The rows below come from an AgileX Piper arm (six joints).
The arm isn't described. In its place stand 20 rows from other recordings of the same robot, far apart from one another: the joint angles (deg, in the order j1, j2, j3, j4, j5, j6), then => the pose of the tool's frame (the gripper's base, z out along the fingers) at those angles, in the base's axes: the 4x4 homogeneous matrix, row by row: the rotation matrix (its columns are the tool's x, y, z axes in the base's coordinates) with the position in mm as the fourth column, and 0 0 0 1 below.
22.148, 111.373, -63.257, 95.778, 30.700, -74.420 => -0.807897, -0.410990, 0.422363, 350.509; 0.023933, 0.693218, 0.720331, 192.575; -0.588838, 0.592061, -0.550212, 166.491; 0, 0, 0, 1
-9.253, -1.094, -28.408, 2.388, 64.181, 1.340 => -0.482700, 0.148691, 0.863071, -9.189; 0.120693, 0.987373, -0.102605, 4.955; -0.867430, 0.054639, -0.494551, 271.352; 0, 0, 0, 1
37.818, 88.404, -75.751, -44.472, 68.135, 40.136 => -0.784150, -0.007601, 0.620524, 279.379; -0.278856, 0.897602, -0.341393, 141.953; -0.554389, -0.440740, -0.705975, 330.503; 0, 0, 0, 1
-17.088, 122.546, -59.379, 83.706, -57.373, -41.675 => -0.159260, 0.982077, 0.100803, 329.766; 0.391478, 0.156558, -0.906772, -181.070; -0.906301, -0.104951, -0.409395, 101.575; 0, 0, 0, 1
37.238, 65.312, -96.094, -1.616, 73.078, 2.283 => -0.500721, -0.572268, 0.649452, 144.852; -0.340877, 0.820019, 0.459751, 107.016; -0.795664, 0.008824, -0.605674, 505.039; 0, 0, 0, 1
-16.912, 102.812, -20.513, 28.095, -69.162, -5.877 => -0.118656, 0.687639, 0.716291, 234.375; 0.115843, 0.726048, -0.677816, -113.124; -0.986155, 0.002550, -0.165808, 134.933; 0, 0, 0, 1
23.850, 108.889, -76.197, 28.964, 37.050, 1.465 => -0.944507, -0.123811, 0.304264, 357.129; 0.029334, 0.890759, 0.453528, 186.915; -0.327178, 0.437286, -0.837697, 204.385; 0, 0, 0, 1
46.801, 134.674, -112.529, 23.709, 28.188, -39.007 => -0.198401, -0.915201, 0.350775, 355.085; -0.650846, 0.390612, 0.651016, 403.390; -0.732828, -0.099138, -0.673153, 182.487; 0, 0, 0, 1
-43.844, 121.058, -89.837, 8.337, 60.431, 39.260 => -0.054842, 0.989683, 0.132361, 310.221; 0.997662, 0.048901, 0.047731, -282.037; 0.040766, 0.134669, -0.990052, 163.818; 0, 0, 0, 1
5.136, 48.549, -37.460, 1.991, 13.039, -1.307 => -0.327348, -0.093284, 0.940288, 178.857; -0.018336, 0.995555, 0.092384, 16.792; -0.944726, 0.013001, -0.327604, 325.664; 0, 0, 0, 1
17.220, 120.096, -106.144, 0.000, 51.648, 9.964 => -0.870863, -0.147583, 0.468847, 449.700; -0.088761, 0.985396, 0.145312, 139.377; -0.483445, 0.084931, -0.871245, 251.365; 0, 0, 0, 1
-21.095, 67.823, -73.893, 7.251, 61.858, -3.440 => -0.720976, 0.291698, 0.628574, 216.768; 0.278022, 0.952642, -0.123194, -72.767; -0.634741, 0.085938, -0.767931, 398.911; 0, 0, 0, 1
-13.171, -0.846, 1.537, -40.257, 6.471, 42.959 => 0.004102, 0.298333, 0.954453, 53.215; 0.050549, 0.953179, -0.298152, -19.259; -0.998713, 0.049470, -0.011170, 197.173; 0, 0, 0, 1
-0.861, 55.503, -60.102, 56.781, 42.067, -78.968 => 0.017133, -0.597759, 0.801493, 188.384; -0.419180, 0.723468, 0.548528, 48.181; -0.907742, -0.345367, -0.238173, 419.414; 0, 0, 0, 1
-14.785, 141.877, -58.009, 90.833, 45.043, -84.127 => -0.934007, 0.154363, 0.322184, 334.827; 0.336238, 0.684579, 0.646757, -21.778; -0.120726, 0.712407, -0.691305, -37.739; 0, 0, 0, 1
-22.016, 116.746, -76.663, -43.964, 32.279, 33.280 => -0.848670, 0.437285, 0.297559, 378.809; 0.239930, 0.819640, -0.520215, -189.563; -0.471373, -0.370097, -0.800522, 158.816; 0, 0, 0, 1
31.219, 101.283, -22.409, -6.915, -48.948, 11.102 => -0.427779, -0.541210, 0.723945, 223.126; -0.126471, 0.828888, 0.544932, 144.892; -0.894992, 0.141552, -0.423028, 119.109; 0, 0, 0, 1
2.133, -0.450, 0.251, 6.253, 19.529, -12.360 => -0.235860, -0.099650, 0.966664, 53.023; -0.121369, 0.989961, 0.072439, 5.290; -0.964178, -0.100238, -0.245587, 181.649; 0, 0, 0, 1
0.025, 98.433, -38.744, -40.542, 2.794, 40.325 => -0.836972, 0.014227, 0.547060, 292.261; -0.003563, 0.999499, -0.031446, -2.756; -0.547234, -0.028269, -0.836502, 128.642; 0, 0, 0, 1
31.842, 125.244, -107.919, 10.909, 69.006, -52.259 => -0.152701, -0.987548, 0.037834, 380.762; -0.960035, 0.157315, 0.231484, 255.396; -0.234554, -0.000974, -0.972103, 210.830; 0, 0, 0, 1
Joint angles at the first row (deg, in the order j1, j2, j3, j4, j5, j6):
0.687 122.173 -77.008 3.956 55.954 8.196
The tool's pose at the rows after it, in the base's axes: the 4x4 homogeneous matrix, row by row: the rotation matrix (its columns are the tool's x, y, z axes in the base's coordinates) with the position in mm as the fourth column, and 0 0 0 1 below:
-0.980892, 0.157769, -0.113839, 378.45; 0.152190, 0.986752, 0.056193, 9.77; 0.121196, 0.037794, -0.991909, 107.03; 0, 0, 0, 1
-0.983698, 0.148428, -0.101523, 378.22; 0.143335, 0.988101, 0.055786, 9.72; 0.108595, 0.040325, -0.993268, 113.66; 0, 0, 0, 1
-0.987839, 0.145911, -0.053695, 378.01; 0.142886, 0.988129, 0.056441, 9.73; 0.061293, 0.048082, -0.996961, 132.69; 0, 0, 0, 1
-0.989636, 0.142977, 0.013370, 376.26; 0.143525, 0.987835, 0.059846, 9.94; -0.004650, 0.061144, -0.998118, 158.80; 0, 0, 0, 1
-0.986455, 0.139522, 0.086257, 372.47; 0.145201, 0.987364, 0.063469, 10.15; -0.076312, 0.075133, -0.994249, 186.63; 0, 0, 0, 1
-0.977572, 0.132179, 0.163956, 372.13; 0.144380, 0.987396, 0.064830, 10.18; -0.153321, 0.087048, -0.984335, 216.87; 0, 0, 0, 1
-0.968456, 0.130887, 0.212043, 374.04; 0.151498, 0.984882, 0.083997, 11.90; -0.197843, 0.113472, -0.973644, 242.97; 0, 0, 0, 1
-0.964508, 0.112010, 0.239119, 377.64; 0.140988, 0.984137, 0.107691, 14.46; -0.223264, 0.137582, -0.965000, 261.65; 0, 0, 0, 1
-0.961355, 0.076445, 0.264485, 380.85; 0.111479, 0.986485, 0.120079, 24.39; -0.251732, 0.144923, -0.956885, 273.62; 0, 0, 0, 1
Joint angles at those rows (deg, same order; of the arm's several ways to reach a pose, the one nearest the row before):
0.686 122.082 -77.049 3.956 56.534 7.267
0.687 121.086 -77.049 3.905 56.819 6.798
0.687 118.205 -77.049 3.905 56.945 6.783
0.687 114.244 -77.049 4.078 57.059 6.734
0.687 109.990 -77.050 4.263 57.127 6.735
0.687 106.530 -78.877 4.255 57.915 6.735
0.687 104.716 -82.144 5.386 60.192 6.736
0.750 104.271 -85.649 6.766 62.544 5.754
2.161 104.205 -88.133 7.067 63.408 5.366

